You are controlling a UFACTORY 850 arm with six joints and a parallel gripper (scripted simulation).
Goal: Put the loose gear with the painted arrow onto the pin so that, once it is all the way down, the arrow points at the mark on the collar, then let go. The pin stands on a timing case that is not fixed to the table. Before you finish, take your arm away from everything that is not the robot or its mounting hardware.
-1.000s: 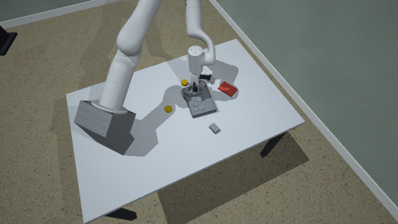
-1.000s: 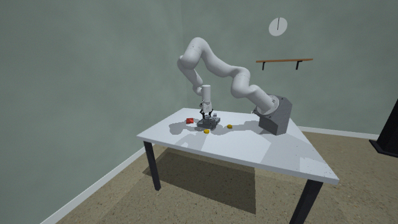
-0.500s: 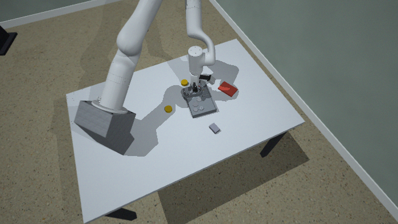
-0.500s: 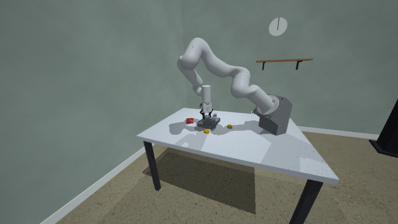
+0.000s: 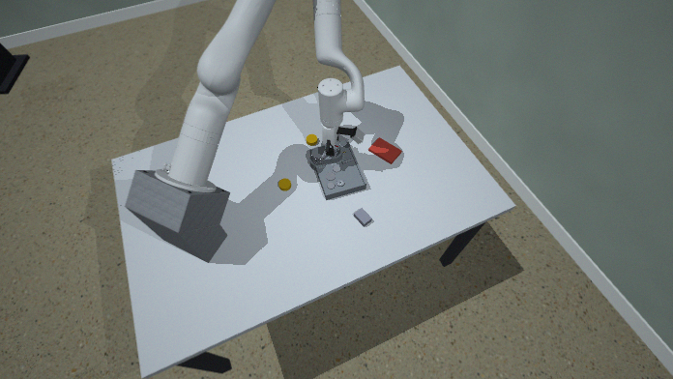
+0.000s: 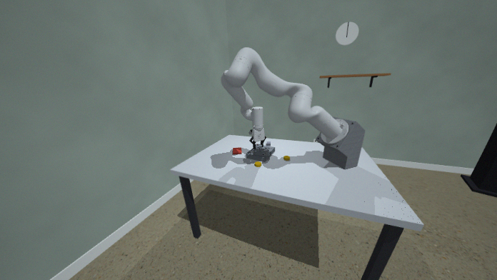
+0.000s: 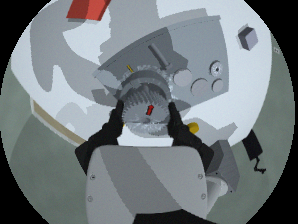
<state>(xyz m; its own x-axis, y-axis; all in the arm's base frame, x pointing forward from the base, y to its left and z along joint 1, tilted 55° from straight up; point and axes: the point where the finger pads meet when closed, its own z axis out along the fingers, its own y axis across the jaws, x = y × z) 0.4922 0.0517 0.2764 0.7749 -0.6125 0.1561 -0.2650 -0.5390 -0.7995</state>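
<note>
Now: the grey gear right at my hand. The rest, counted from my hand: red block 23 cm ahead, 3 cm to the left, 9 cm below; then small grey block 10 cm ahead, 29 cm to the right, 9 cm below.
</note>
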